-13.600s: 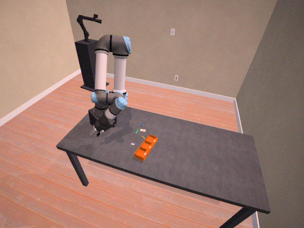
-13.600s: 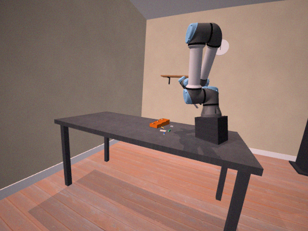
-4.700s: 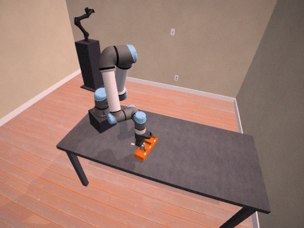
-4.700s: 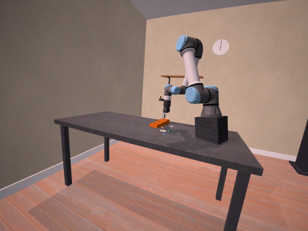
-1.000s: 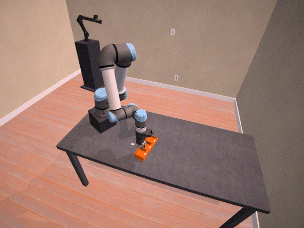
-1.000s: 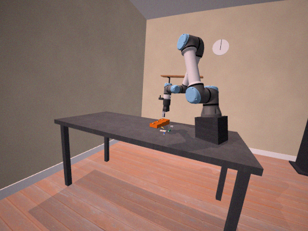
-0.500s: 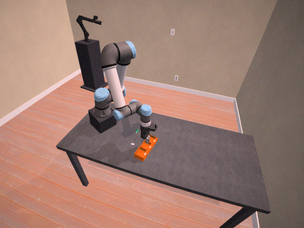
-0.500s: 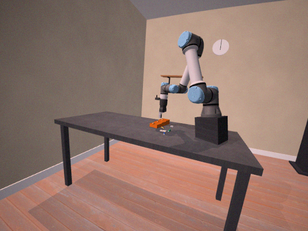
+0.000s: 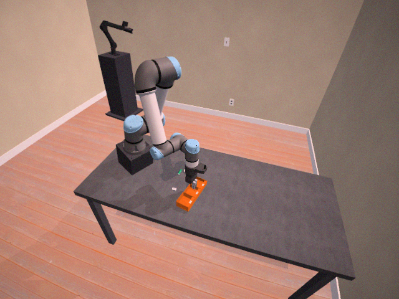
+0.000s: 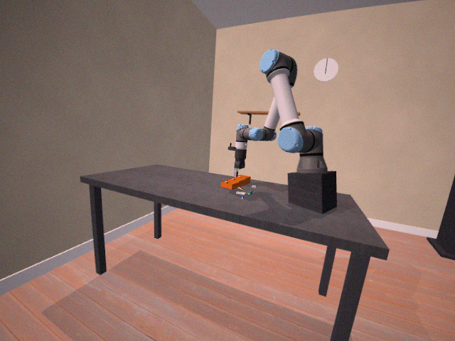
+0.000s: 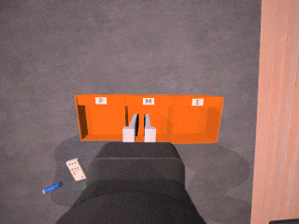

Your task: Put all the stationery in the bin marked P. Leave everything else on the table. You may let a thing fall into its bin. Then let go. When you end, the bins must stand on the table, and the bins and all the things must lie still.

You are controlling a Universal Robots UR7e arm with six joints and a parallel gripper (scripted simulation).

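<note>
The orange three-part bin lies 1 cm behind my hand, 1 cm to the right of it and 5 cm below it. Also, from my hand: yellow bolt: 8 cm behind, 8 cm to the left, 7 cm below; then white domino: 13 cm behind, 15 cm to the left, 7 cm below; then green marker: 17 cm behind, 12 cm to the left, 7 cm below.
</note>
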